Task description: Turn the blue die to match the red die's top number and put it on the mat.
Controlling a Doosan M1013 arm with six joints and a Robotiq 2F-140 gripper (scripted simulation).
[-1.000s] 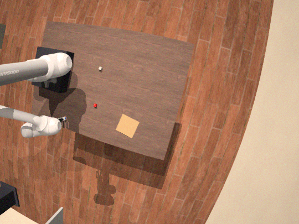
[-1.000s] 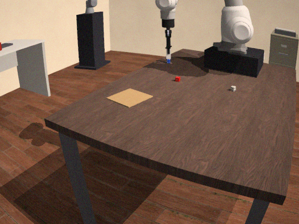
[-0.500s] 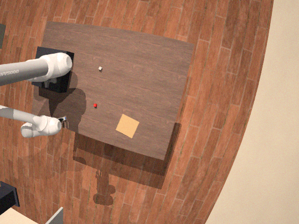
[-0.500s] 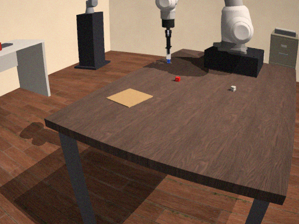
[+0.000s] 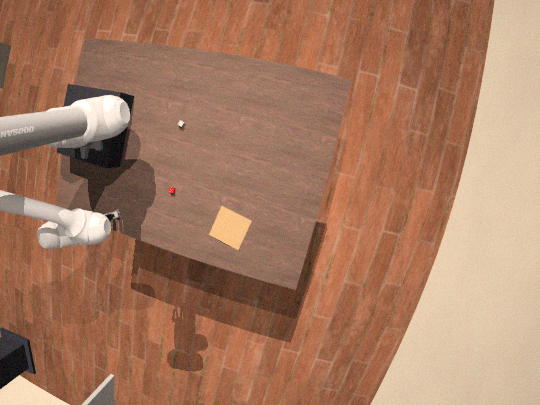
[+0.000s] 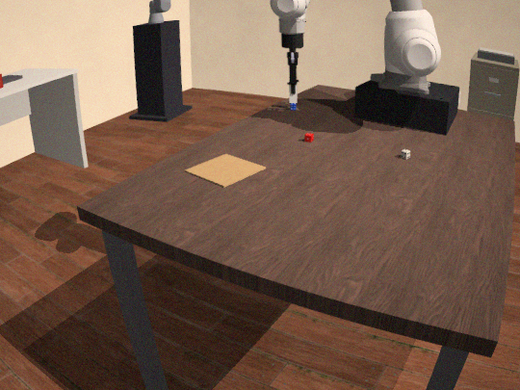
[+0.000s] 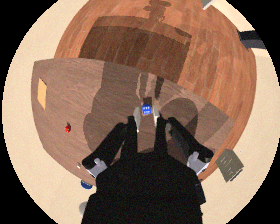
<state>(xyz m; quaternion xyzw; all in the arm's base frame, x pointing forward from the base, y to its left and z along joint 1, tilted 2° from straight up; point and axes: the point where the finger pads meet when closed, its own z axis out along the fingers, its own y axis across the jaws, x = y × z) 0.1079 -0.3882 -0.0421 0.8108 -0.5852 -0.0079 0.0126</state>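
Right now my hand is 5 cm above the blue die. From my hand the other things lie so: white die 43 cm to the left, 32 cm ahead, 5 cm below; then tan mat 56 cm ahead, 6 cm below, 2 cm to the left; then red die 30 cm ahead, 15 cm to the left, 5 cm below.
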